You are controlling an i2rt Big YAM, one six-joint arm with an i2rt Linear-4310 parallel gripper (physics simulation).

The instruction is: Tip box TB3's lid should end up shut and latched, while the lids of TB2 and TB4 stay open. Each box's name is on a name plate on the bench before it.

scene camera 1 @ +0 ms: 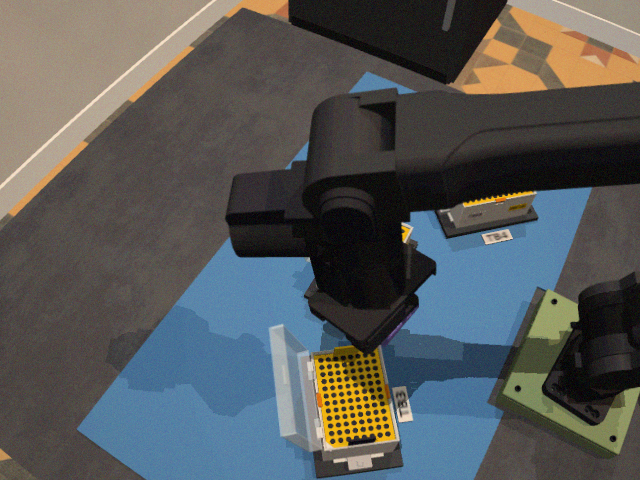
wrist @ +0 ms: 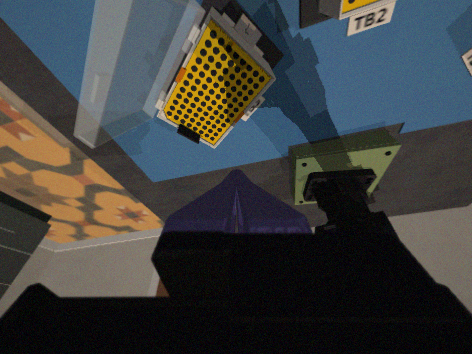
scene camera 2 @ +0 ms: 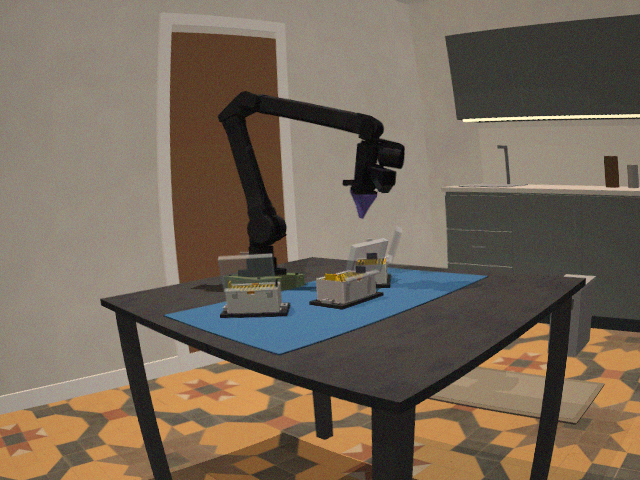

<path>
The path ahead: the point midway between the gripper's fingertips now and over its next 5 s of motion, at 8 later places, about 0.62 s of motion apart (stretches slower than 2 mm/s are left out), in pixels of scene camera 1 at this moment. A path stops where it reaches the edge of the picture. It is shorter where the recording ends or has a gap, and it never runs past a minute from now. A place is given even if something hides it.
The gripper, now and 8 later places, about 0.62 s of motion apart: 381, 342; 387, 343; 364, 349; 298, 360; 322, 355; 329, 330; 259, 335; 224, 353; 265, 369
</path>
